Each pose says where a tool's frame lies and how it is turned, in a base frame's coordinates. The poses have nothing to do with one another.
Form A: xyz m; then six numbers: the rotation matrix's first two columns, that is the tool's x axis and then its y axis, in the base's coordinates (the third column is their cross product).
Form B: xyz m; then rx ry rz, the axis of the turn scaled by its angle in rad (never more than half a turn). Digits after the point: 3 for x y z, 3 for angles.
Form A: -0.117 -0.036 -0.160 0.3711 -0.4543 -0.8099 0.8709 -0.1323 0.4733
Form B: -0.117 -0.036 -0.160 1.232 0.444 -1.205
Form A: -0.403 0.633 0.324 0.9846 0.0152 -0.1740 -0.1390 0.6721 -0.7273
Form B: -0.403 0.633 0.324 -0.830 0.158 0.087
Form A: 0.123 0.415 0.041 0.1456 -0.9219 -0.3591 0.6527 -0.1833 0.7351
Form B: 0.123 0.415 0.041 0.998 -0.356 -1.460
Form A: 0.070 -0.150 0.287 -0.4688 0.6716 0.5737 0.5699 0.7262 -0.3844
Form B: 0.070 -0.150 0.287 -0.934 -2.196 0.179
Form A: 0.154 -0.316 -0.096 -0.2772 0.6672 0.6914 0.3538 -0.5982 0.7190
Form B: 0.154 -0.316 -0.096 1.727 1.267 1.967
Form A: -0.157 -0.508 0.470 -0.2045 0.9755 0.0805 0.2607 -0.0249 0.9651
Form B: -0.157 -0.508 0.470 1.332 1.540 1.276
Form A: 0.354 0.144 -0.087 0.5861 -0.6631 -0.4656 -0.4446 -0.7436 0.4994
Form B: 0.354 0.144 -0.087 2.489 -0.901 -0.930
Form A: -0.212 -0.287 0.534 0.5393 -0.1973 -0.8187 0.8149 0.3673 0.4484
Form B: -0.212 -0.287 0.534 0.984 0.748 -0.734
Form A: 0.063 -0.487 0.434 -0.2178 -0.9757 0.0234 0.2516 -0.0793 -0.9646
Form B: 0.063 -0.487 0.434 -0.939 1.136 -1.516
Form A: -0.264 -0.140 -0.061 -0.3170 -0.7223 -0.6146 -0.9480 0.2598 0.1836
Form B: -0.264 -0.140 -0.061 -1.517 2.129 0.749
